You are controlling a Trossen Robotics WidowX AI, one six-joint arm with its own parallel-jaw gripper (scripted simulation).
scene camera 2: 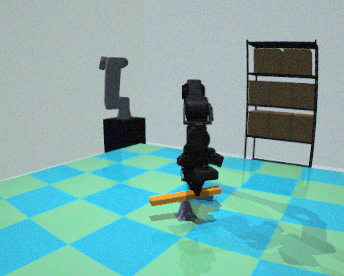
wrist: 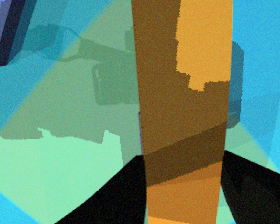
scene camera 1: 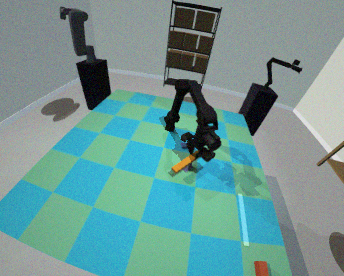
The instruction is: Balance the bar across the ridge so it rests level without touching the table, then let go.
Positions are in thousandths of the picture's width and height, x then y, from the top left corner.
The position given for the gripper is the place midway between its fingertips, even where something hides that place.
Note:
In view: the gripper (scene camera 2: 568, 701) and an orange bar (wrist: 655, 279).
The gripper shows as well in the wrist view (wrist: 648, 725).

